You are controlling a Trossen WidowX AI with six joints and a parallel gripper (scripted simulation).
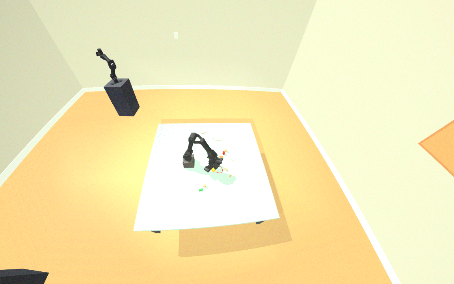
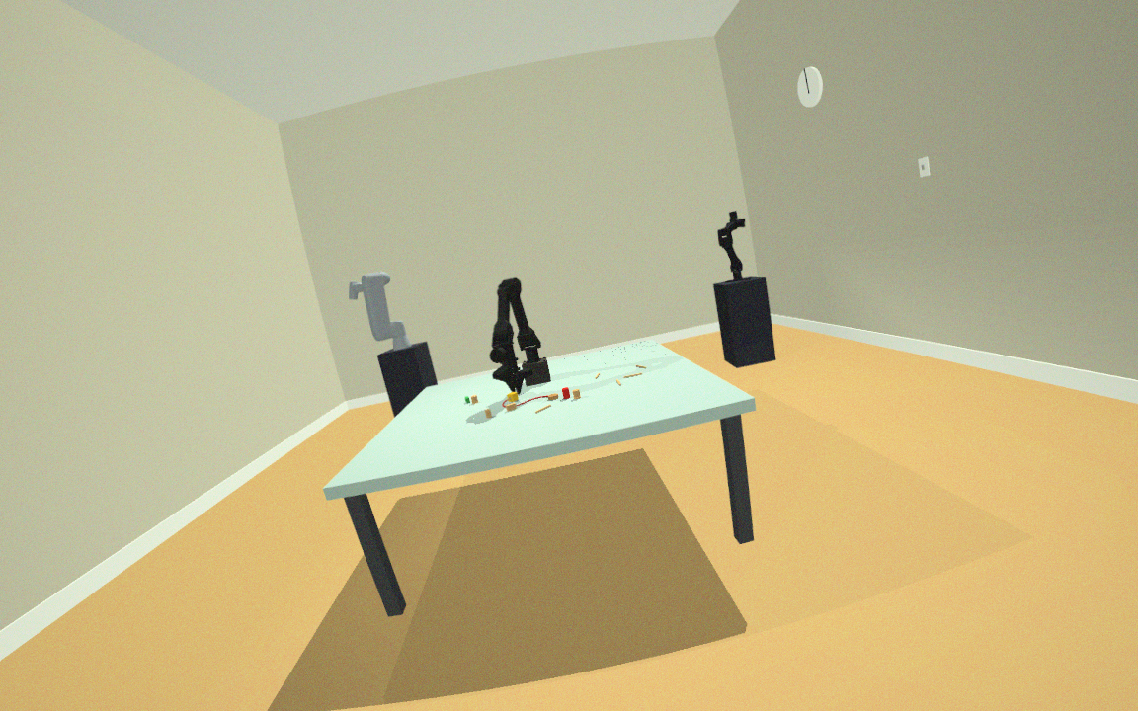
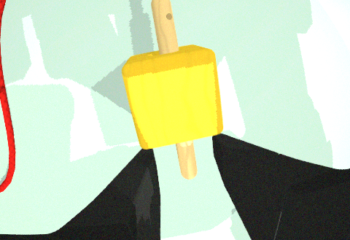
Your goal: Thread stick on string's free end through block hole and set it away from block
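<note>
Right now my gripper tip is 2 cm short of the yellow cube and 1 cm to the left of it. The rest, counted from my gripper tip: thin wooden stick: 3 cm ahead, 2 cm to the right; then red cylinder: 13 cm ahead, 21 cm to the left; then round wooden button: 10 cm ahead, 16 cm to the left, 1 cm below.
</note>
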